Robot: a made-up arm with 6 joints. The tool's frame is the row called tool.
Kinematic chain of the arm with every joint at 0, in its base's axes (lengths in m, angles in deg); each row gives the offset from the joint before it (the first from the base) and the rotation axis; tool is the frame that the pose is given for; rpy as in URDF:
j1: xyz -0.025 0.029 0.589 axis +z
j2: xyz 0.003 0.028 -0.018 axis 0.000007 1 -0.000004
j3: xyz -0.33 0.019 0.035 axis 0.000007 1 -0.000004
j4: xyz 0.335 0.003 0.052 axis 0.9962 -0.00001 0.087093
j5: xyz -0.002 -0.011 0.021 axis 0.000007 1 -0.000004
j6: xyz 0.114 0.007 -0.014 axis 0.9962 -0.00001 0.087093
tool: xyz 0.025 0.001 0.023 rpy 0 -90 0
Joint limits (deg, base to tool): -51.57..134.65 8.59..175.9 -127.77..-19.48 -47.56..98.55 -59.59..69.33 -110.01..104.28
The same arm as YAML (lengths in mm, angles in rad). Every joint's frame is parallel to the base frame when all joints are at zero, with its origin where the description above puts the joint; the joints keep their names.
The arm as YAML. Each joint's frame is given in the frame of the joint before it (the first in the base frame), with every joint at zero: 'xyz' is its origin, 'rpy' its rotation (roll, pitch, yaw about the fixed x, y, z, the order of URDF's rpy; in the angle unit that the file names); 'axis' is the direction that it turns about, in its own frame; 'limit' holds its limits. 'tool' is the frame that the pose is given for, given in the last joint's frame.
units:
  length: mm
  angle: rad
joints:
  - name: j1
    type: revolute
    origin:
      xyz: [-25.0, 29.0, 589.0]
      rpy: [0.0, 0.0, 0.0]
    axis: [0.0, 0.0, 1.0]
    limit:
      lower: -0.9001
      upper: 2.3501
  - name: j2
    type: revolute
    origin:
      xyz: [3.0, 28.0, -18.0]
      rpy: [0.0, 0.0, 0.0]
    axis: [0.0, 1.0, 0.0]
    limit:
      lower: 0.1499
      upper: 3.07
  - name: j3
    type: revolute
    origin:
      xyz: [-330.0, 19.0, 35.0]
      rpy: [0.0, 0.0, 0.0]
    axis: [0.0, 1.0, 0.0]
    limit:
      lower: -2.23
      upper: -0.34
  - name: j4
    type: revolute
    origin:
      xyz: [335.0, 3.0, 52.0]
      rpy: [0.0, 0.0, 0.0]
    axis: [0.9962, 0.0, 0.0871]
    limit:
      lower: -0.8301
      upper: 1.72
  - name: j5
    type: revolute
    origin:
      xyz: [-2.0, -11.0, 21.0]
      rpy: [0.0, 0.0, 0.0]
    axis: [0.0, 1.0, 0.0]
    limit:
      lower: -1.04
      upper: 1.21
  - name: j6
    type: revolute
    origin:
      xyz: [114.0, 7.0, -14.0]
      rpy: [0.0, 0.0, 0.0]
    axis: [0.9962, 0.0, 0.0871]
    limit:
      lower: -1.92
      upper: 1.82
tool:
  origin:
    xyz: [25.0, 1.0, 23.0]
    rpy: [0.0, -1.5708, 0.0]

